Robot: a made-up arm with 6 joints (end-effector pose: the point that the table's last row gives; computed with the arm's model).
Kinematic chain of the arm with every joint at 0, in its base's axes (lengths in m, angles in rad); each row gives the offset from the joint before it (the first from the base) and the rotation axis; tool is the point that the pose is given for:
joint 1: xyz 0 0 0.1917 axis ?
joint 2: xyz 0 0.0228 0 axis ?
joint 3: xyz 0 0 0.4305 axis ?
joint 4: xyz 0 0 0.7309 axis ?
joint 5: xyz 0 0 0 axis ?
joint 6: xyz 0 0 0.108 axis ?
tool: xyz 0 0 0
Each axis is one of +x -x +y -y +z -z.
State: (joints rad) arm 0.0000 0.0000 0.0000 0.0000 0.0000 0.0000
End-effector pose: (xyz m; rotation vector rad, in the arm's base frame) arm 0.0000 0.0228 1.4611 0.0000 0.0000 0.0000
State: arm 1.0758 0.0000 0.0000 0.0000 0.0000 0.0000
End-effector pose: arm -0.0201 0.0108 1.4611 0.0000 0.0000 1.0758
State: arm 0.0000 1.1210 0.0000 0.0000 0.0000 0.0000
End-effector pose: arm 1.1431 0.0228 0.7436 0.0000 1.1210 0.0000
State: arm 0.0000 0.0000 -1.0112 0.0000 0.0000 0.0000
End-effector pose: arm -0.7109 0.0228 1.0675 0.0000 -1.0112 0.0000
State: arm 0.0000 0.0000 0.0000 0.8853 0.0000 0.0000
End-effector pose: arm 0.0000 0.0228 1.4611 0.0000 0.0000 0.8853
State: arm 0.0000 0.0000 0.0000 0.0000 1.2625 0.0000
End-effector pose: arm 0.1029 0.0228 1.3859 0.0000 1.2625 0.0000
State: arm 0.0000 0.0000 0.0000 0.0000 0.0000 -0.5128
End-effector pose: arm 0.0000 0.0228 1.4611 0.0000 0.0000 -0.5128
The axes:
joint 1: +z
joint 2: +y
joint 3: +y
joint 4: +z
joint 5: +y
joint 6: +z

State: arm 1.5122 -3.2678 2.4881 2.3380 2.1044 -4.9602
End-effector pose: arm -0.1169 -0.4609 0.1999 2.8029 -0.4610 -0.9714
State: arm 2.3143 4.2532 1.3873 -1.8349 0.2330 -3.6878
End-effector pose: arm 0.6048 -0.6559 0.6662 -0.9901 0.5313 -2.9246
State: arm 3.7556 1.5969 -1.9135 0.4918 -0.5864 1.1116
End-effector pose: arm -0.1051 -0.0674 0.9441 -0.8906 0.1543 -0.8184
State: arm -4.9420 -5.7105 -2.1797 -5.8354 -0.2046 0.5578
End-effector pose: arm -0.1500 -0.5833 0.5035 0.4458 -2.1213 1.6328
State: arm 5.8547 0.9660 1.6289 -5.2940 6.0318 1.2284
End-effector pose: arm 0.7288 -0.3325 -0.2696 2.4438 0.5403 0.5274
